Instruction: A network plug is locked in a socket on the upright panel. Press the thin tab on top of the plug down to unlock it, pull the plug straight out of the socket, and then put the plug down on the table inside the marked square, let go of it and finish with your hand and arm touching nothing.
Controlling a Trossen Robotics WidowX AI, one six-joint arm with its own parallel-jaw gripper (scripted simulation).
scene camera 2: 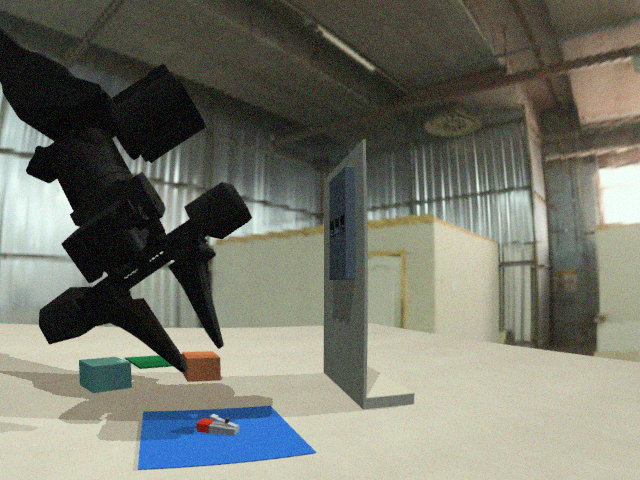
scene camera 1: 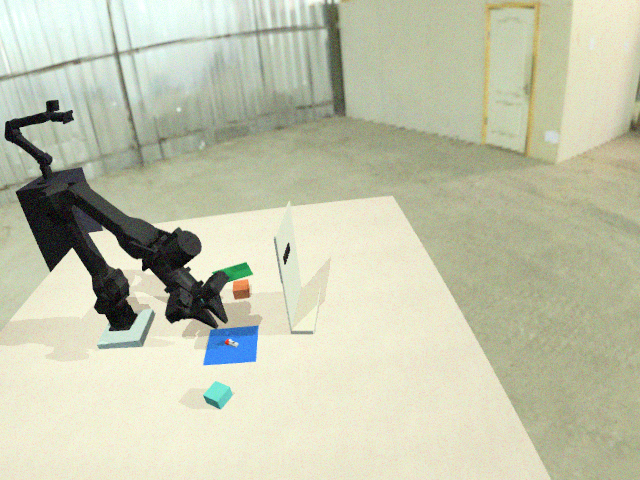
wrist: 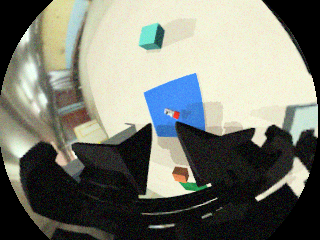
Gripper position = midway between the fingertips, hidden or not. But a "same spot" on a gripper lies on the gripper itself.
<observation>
The gripper shows in scene camera 2, in scene camera 1 and in the wrist view [163, 125]. The same spot on the gripper: [scene camera 1: 199, 310] is [scene camera 2: 143, 312].
</observation>
